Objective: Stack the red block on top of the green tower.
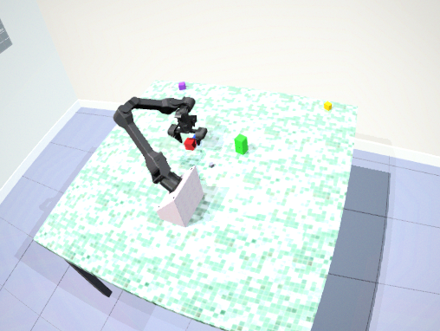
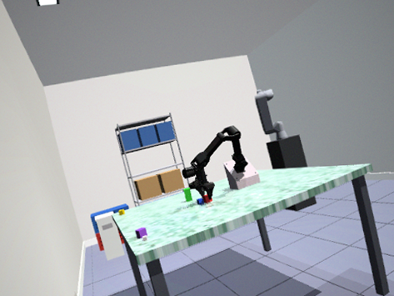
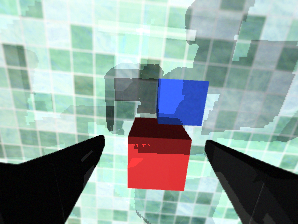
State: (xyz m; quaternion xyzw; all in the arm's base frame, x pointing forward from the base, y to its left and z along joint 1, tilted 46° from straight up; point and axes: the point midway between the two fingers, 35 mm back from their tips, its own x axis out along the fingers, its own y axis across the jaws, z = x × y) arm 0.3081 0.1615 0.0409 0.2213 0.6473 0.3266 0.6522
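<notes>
Right now the blue block is 4 cm ahead of my gripper tip and 1 cm to the right of it. Round my gripper tip: red block right at my gripper tip; then purple block 43 cm ahead, 32 cm to the left; then small grey cube 16 cm to the right, 8 cm behind, 1 cm below.
</notes>
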